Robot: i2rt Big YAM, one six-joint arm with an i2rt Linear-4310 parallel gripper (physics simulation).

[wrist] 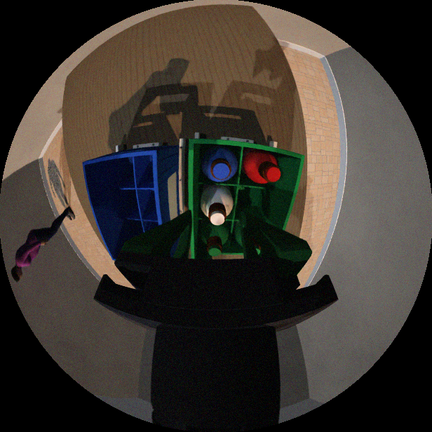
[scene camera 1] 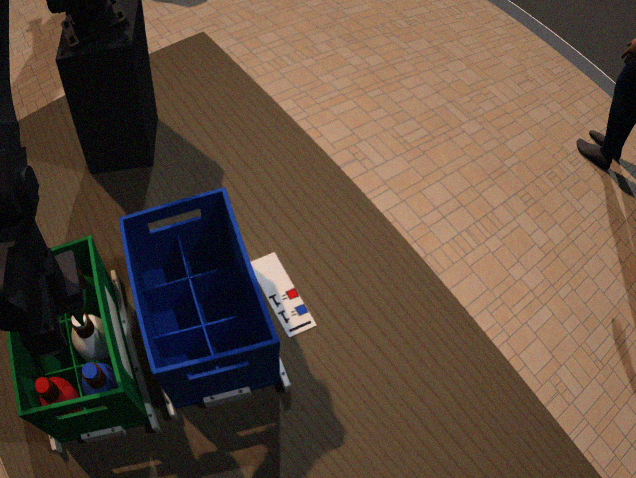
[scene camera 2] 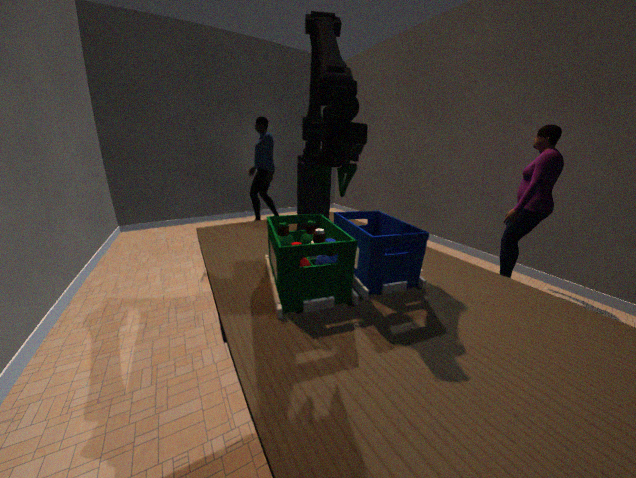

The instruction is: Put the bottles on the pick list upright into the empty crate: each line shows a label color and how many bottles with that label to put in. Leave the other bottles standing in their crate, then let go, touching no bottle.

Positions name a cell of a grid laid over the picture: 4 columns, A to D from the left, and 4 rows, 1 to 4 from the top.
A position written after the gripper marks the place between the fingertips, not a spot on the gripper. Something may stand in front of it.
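Observation:
You can see the gripper (scene camera 2: C2), and you get the gripper (wrist: B2) as well. There's a blue bottle (scene camera 1: A4), and that same blue bottle (wrist: C2) shows again. Then there's a red bottle (wrist: C2), plus a green bottle (wrist: B3).

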